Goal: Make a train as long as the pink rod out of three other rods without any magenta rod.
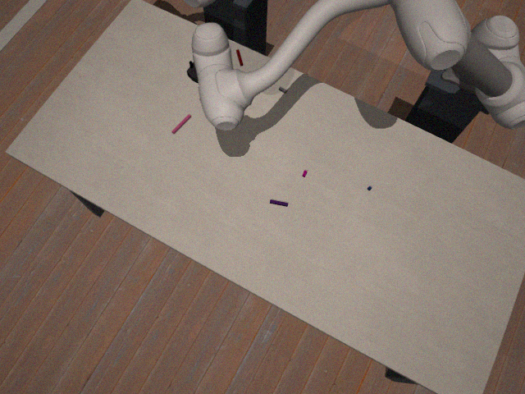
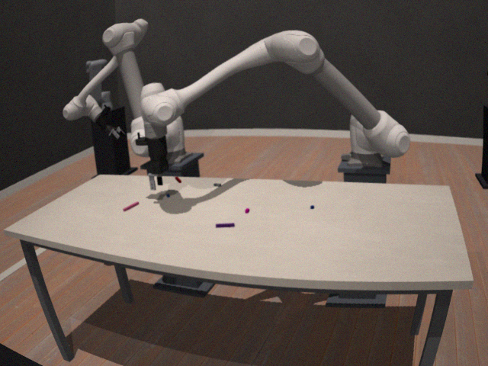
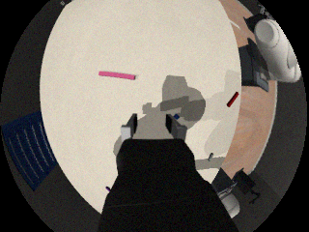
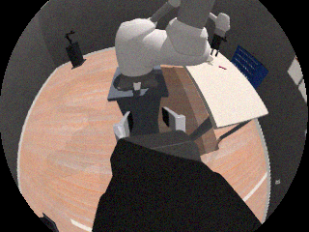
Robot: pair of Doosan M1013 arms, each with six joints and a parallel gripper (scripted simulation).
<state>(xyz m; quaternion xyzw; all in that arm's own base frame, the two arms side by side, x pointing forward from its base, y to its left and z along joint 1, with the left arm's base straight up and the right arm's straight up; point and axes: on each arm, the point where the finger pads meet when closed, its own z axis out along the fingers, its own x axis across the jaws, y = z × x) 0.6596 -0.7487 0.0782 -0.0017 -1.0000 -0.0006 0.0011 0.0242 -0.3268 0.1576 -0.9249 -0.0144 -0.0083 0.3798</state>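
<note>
The magenta rod lies 380 mm to the left of my left hand, 70 mm below it and 50 mm ahead of it. Also, from my left hand: grey rod (220 mm behind, 170 mm to the left, 70 mm below); red rod (270 mm behind, 70 mm below, 40 mm to the right); pink rod (90 mm to the right, 80 mm ahead, 70 mm below).
</note>
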